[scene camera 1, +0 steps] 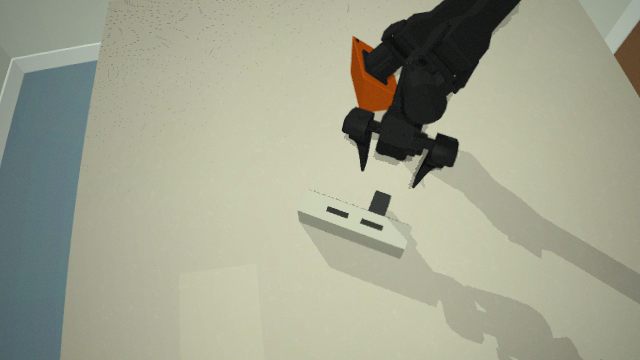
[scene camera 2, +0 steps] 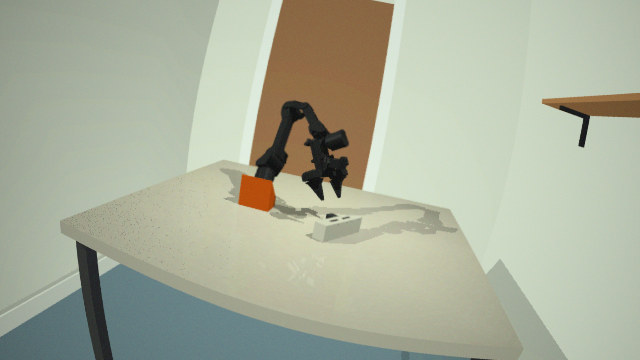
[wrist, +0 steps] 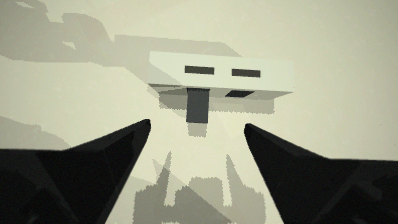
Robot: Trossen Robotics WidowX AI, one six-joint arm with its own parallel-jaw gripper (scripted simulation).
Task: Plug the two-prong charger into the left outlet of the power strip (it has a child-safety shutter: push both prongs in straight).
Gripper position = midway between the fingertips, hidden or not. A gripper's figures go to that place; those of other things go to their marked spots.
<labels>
My gripper (wrist: 198, 125) is 12 cm from the lens. A two-prong charger (wrist: 198, 99) is 17 cm from the lens.
</labels>
